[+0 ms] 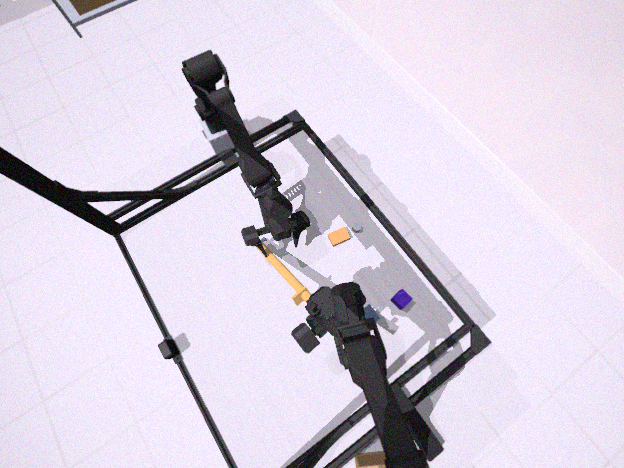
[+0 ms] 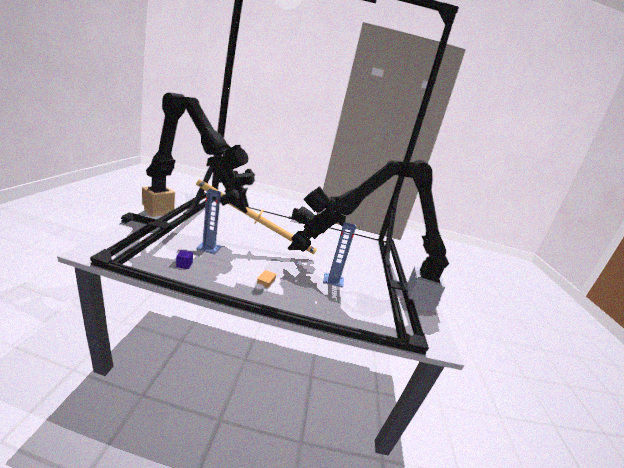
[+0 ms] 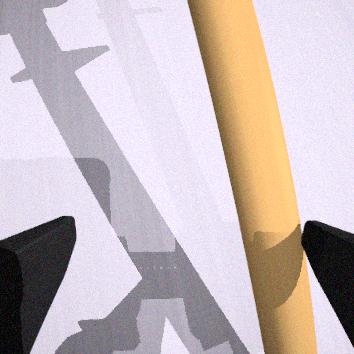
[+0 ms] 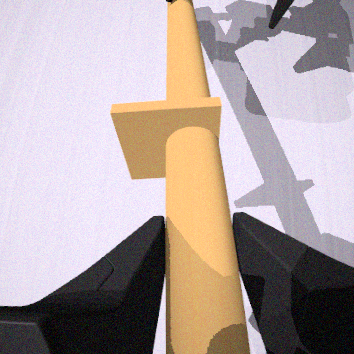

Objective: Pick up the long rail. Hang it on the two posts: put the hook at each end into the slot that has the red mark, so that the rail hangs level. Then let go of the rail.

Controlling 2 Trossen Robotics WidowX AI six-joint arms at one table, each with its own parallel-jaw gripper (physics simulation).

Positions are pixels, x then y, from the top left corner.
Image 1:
my left gripper: 281,251
my right gripper: 314,304
long tan rail: 303,294, held by my right gripper
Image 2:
my left gripper: 293,243
my right gripper: 247,211
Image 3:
my left gripper: 191,230
long tan rail: 231,48
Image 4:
my right gripper: 198,224
long tan rail: 177,138
